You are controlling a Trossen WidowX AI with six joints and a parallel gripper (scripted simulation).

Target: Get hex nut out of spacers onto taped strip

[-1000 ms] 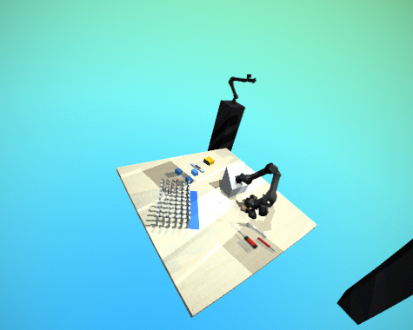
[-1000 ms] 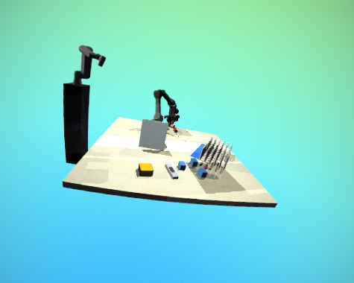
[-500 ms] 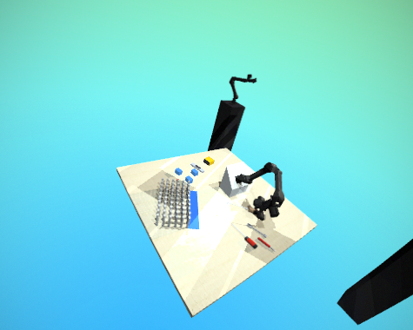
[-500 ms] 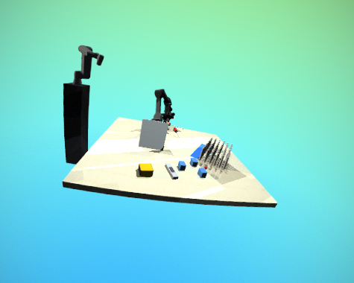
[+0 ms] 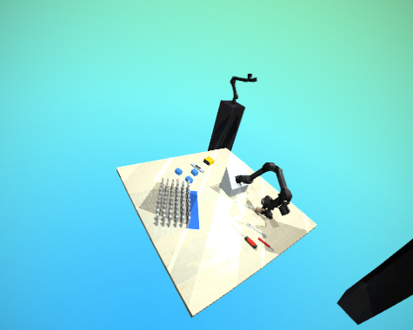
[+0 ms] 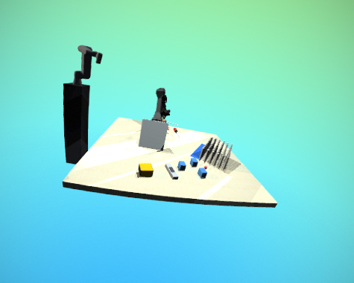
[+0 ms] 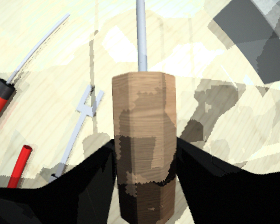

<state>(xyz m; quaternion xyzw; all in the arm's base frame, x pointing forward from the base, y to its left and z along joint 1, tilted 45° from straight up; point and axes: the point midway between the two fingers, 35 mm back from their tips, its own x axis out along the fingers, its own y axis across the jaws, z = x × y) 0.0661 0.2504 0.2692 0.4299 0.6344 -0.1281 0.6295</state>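
The wooden-handled tool is 70 mm to the right of my gripper tip, 70 mm ahead of it and 20 mm above it. Also, from my gripper tip: grey forked tool 120 mm below, 70 mm to the left, 50 mm ahead; then blue taped strip 390 mm ahead, 320 mm to the right, 120 mm below; then red tool 220 mm to the left, 120 mm below, 70 mm ahead.
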